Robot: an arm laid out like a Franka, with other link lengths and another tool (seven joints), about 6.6 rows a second.
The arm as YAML. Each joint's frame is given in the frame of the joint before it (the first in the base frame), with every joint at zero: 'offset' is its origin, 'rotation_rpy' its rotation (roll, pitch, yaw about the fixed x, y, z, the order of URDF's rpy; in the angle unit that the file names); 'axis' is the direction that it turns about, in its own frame. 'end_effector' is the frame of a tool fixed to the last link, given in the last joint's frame.
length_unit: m
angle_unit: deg
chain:
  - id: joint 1
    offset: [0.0, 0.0, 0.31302]
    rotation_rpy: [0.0, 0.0, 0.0]
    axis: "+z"
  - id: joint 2
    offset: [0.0, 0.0, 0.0]
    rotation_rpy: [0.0, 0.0, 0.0]
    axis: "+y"
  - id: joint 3
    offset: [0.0, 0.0, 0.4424]
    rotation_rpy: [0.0, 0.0, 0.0]
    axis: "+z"
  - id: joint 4
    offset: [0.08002, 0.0, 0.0]
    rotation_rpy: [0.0, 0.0, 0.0]
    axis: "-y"
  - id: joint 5
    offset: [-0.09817, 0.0, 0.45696]
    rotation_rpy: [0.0, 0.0, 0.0]
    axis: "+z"
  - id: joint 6
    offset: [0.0, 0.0, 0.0]
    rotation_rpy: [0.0, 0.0, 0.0]
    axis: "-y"
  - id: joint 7
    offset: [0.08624, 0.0, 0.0]
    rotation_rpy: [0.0, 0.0, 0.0]
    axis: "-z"
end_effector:
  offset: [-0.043, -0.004, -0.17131]
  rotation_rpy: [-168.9, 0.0, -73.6]
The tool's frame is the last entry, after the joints.
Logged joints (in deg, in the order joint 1, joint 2, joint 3, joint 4, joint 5, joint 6, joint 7), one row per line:
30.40, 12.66, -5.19, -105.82, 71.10, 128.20, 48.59
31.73, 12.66, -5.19, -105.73, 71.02, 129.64, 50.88
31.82, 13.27, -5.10, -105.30, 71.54, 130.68, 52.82
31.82, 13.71, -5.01, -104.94, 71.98, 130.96, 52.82
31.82, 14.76, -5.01, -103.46, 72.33, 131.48, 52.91
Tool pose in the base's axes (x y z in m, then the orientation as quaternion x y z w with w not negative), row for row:
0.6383, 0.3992, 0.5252, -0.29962, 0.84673, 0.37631, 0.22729
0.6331, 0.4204, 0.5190, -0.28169, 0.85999, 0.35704, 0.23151
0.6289, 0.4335, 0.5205, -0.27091, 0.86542, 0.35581, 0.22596
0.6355, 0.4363, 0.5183, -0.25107, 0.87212, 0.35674, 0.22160
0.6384, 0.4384, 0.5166, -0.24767, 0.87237, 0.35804, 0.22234
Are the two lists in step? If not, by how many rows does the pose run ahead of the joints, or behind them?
The pose runs 1 row behind the joints: the pose in row i belongs to the joints in row i - 1.
